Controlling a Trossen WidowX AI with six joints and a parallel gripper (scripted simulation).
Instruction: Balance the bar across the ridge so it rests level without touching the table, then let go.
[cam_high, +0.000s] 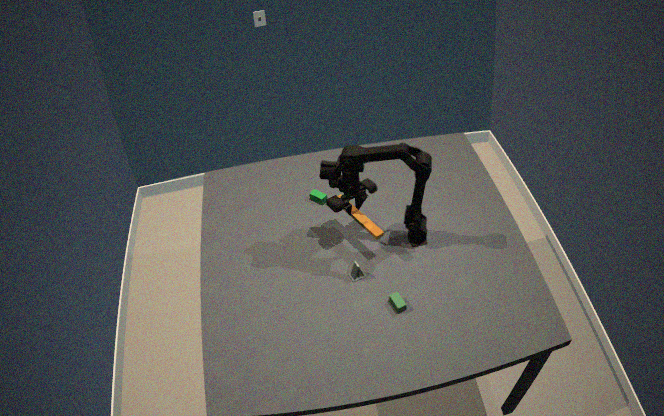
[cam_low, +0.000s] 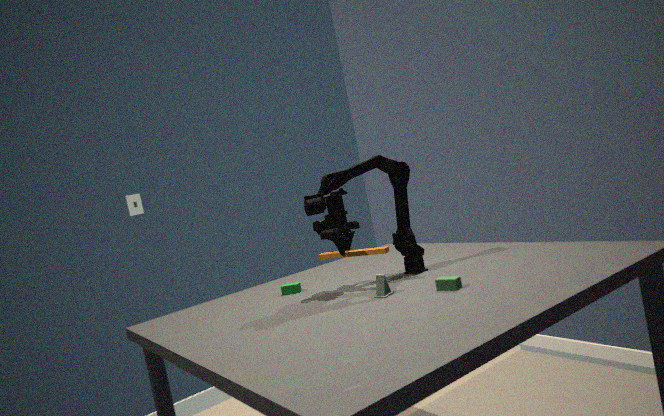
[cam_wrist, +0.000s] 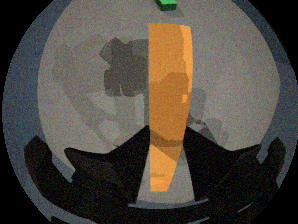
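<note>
My gripper tip is now 10 mm past the bar and 30 mm to the right of it.
</note>
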